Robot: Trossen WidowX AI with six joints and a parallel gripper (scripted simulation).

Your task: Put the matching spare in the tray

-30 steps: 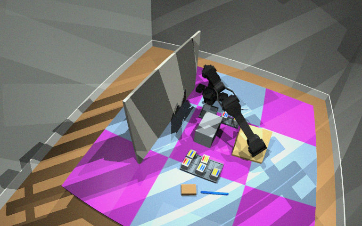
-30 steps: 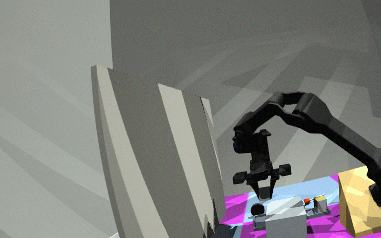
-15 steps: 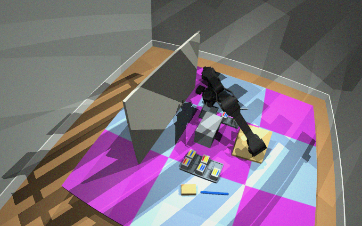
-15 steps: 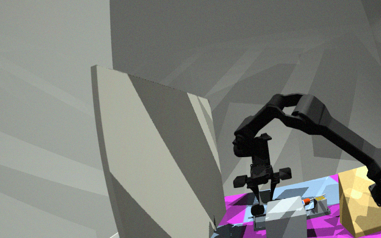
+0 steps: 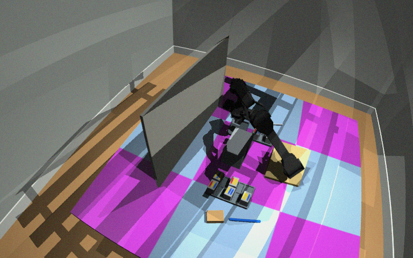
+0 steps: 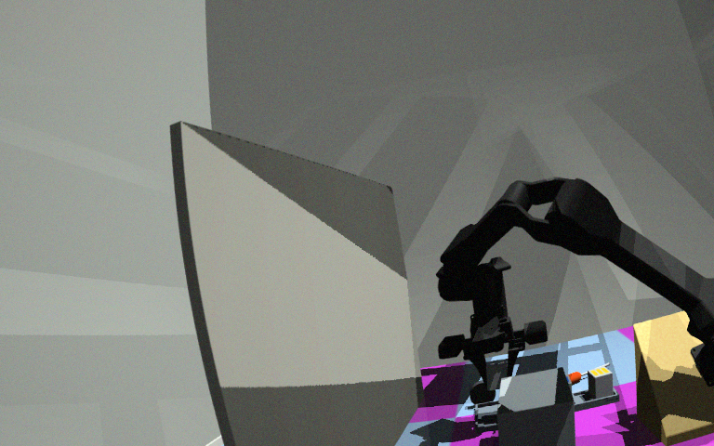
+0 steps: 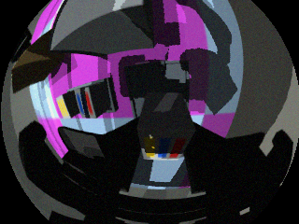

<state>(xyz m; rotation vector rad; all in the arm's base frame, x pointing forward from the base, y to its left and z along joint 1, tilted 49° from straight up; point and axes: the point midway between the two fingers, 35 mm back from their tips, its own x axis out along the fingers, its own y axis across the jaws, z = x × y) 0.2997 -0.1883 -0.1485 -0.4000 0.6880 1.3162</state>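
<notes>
Now: the grey holder 140 mm behind my gripper tip, 50 mm below it and 40 mm to the left of it. Also, from my gripper tip: blue marker pen: 530 mm to the left, 130 mm behind, 50 mm below; tall grey panel: 210 mm ahead, 170 mm above, 130 mm to the left; grey box: 190 mm to the left, 20 mm behind, 10 mm below.
</notes>
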